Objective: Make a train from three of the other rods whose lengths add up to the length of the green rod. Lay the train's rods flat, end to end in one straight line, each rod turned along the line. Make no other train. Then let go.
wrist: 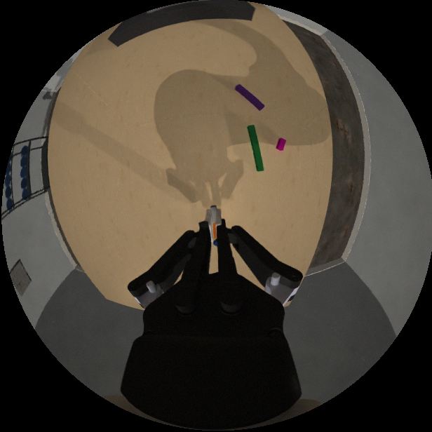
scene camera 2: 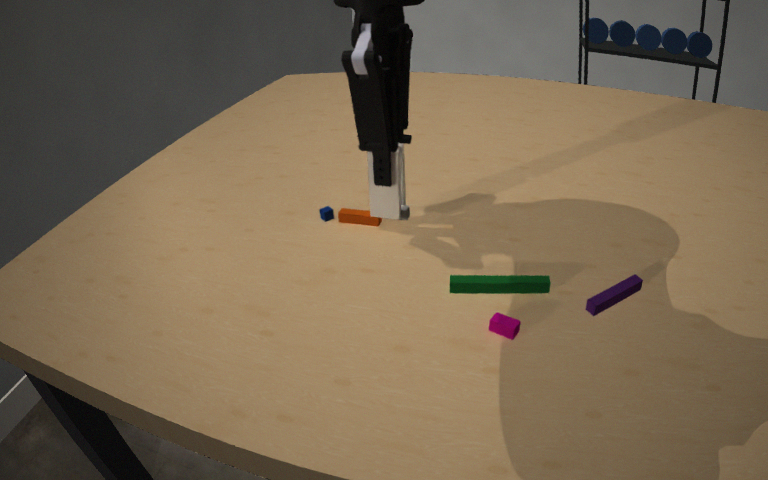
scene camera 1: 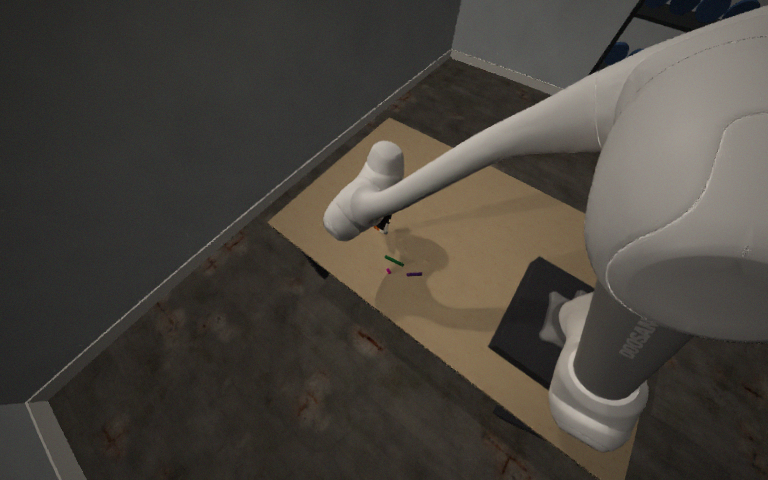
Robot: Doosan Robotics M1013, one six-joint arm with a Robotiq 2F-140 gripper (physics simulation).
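Seen in the pictures: gripper, fingertip midpoint: (scene camera 2: pixel 388 211) (scene camera 1: pixel 383 230); arm's base at its link origin: (scene camera 1: pixel 570 327).
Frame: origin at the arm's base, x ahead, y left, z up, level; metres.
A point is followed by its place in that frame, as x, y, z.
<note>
My gripper (scene camera 1: pixel 384 229) @[0.743, -0.031, -0.055] (scene camera 2: pixel 388 208) @[0.743, -0.031, -0.055] (wrist: pixel 214 215) is shut on a short grey rod (scene camera 2: pixel 404 212) @[0.727, -0.025, -0.051] (wrist: pixel 213 208), whose end sticks out past the fingertips. It is low at the right end of the orange rod (scene camera 2: pixel 356 216) @[0.774, -0.031, -0.060] (wrist: pixel 215 230) in scene camera 2; the fingers hide that end, and whether the rods touch cannot be told. A small blue rod (scene camera 2: pixel 326 213) @[0.805, -0.035, -0.060] (wrist: pixel 216 243) lies just left of the orange one, a small gap between them. The long green rod (scene camera 1: pixel 394 260) @[0.638, 0.062, -0.058] (scene camera 2: pixel 499 284) @[0.641, 0.067, -0.060] (wrist: pixel 255 148) lies flat and apart.
A magenta rod (scene camera 1: pixel 388 271) @[0.636, 0.114, -0.059] (scene camera 2: pixel 504 326) @[0.637, 0.116, -0.059] (wrist: pixel 281 144) lies near the green rod. A purple rod (scene camera 1: pixel 414 274) @[0.542, 0.074, -0.060] (scene camera 2: pixel 614 294) @[0.546, 0.079, -0.059] (wrist: pixel 249 97) lies slantwise beyond the green rod's end. The dark base plate (scene camera 1: pixel 518 322) @[0.161, 0.073, 0.000] (wrist: pixel 185 24) is on the table (scene camera 1: pixel 487 203) @[0.403, -0.407, -0.069] (scene camera 2: pixel 226 316) @[0.849, 0.117, -0.069] (wrist: pixel 110 200).
</note>
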